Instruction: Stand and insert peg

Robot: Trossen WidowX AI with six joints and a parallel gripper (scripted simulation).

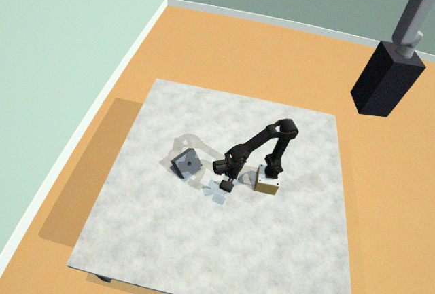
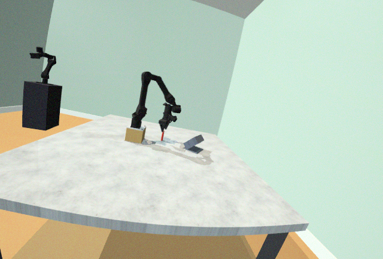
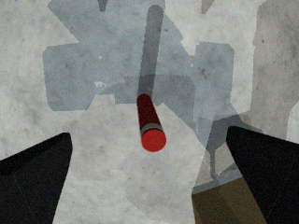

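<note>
My gripper tip is now 30 mm above the red peg. Round my gripper tip: grey sloped panel (230 mm ahead, 110 mm to the right, 20 mm below).
</note>
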